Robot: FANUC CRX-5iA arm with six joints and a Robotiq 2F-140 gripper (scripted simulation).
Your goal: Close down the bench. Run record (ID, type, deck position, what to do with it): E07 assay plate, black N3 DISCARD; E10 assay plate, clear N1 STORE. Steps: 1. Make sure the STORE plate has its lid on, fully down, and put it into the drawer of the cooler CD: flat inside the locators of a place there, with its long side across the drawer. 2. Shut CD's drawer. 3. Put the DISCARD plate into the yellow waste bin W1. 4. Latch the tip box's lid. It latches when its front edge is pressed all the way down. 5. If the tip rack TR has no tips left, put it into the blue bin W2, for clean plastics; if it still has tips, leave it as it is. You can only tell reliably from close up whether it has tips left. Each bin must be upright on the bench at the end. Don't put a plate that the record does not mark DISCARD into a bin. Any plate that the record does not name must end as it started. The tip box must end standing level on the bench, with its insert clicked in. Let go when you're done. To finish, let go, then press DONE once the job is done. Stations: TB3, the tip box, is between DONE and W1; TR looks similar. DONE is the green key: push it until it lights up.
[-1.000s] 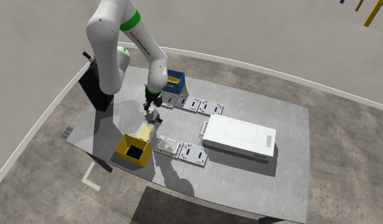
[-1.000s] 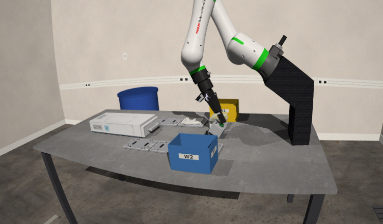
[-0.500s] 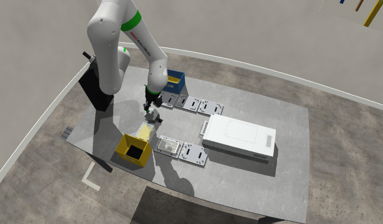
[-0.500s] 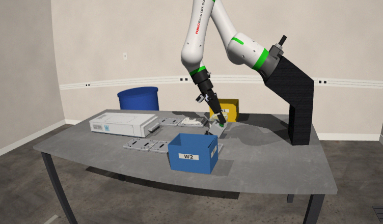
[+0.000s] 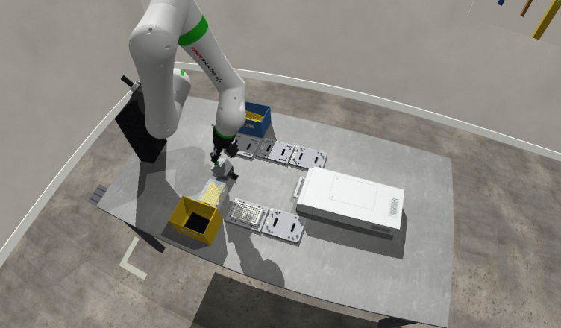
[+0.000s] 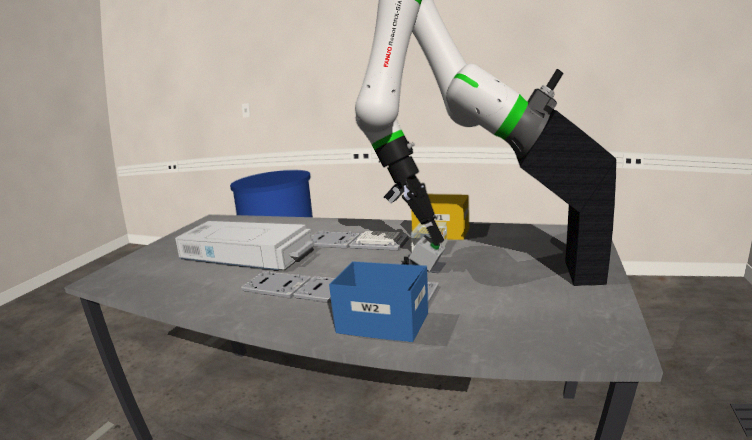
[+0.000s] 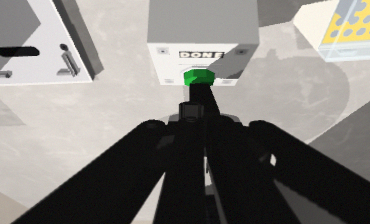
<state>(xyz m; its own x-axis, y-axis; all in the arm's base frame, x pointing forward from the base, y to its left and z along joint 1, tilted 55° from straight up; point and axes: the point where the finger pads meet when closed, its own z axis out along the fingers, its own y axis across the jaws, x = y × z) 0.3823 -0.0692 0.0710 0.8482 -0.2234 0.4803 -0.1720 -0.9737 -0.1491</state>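
My hand is 40 mm above the green DONE key. Round my hand: clear tip box lid: 20 mm ahead, 160 mm to the right, 50 mm below; white plate: 190 mm ahead, 220 mm to the right, 90 mm below; yellow bin W1: 20 mm behind, 310 mm to the right, 70 mm below.
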